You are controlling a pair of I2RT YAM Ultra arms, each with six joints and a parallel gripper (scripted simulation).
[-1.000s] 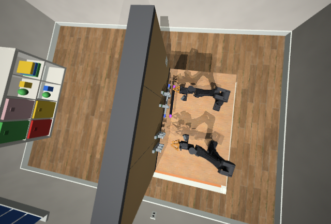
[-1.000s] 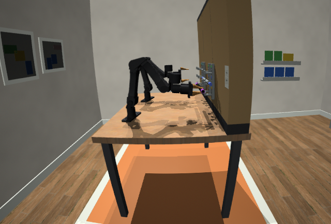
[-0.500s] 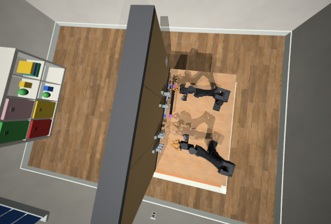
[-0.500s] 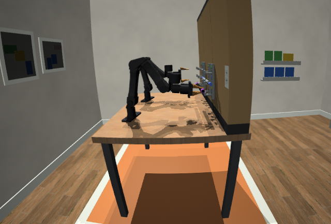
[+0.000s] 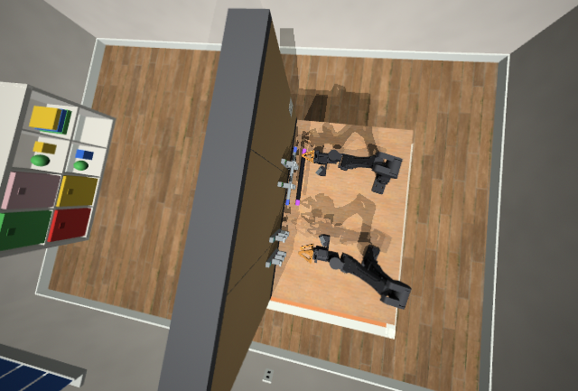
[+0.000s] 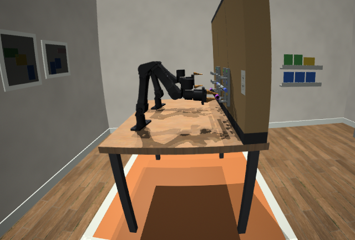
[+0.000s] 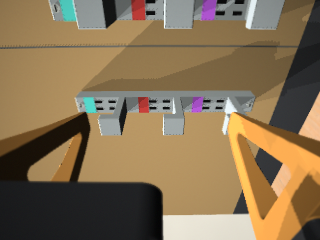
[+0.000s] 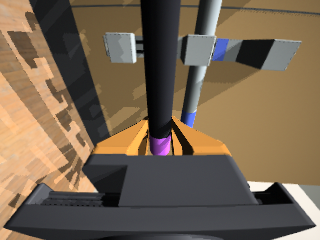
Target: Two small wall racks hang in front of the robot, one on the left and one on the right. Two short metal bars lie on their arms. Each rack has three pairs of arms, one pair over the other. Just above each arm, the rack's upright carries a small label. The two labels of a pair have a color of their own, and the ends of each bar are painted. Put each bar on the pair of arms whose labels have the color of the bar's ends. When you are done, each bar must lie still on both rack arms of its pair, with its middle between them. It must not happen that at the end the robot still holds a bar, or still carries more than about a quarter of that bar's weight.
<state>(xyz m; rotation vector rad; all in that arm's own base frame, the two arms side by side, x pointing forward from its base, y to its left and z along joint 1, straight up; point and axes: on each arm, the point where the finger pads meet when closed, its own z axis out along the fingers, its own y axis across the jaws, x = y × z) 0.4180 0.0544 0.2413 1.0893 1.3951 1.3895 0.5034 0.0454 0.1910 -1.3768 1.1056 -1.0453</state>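
The blue-ended bar lies 130 mm to the left of my right hand, 40 mm ahead of it and 40 mm above it. From my right hand the other things lie so: brown wall panel 320 mm to the left, 230 mm above, 140 mm ahead; then purple-ended bar 130 mm to the left, 10 mm behind.
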